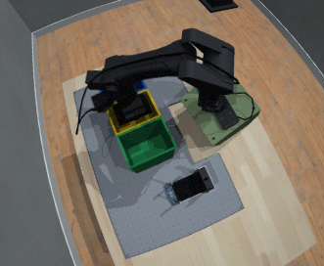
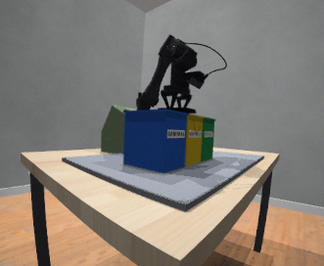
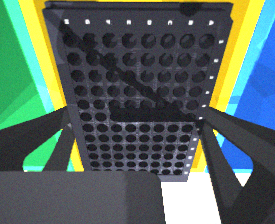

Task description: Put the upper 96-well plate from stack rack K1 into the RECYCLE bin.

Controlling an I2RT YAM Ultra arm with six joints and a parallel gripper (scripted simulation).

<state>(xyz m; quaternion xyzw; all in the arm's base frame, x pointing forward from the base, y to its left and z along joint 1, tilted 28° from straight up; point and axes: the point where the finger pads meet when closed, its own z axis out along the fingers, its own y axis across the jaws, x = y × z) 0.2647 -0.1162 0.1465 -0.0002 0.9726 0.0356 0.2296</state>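
My gripper is now right at the black 96-well plate. Round my hand: blue bin (13 cm to the right, 11 cm below, 1 cm ahead); yellow recycle bin (11 cm below); green bin (13 cm to the left, 11 cm below).
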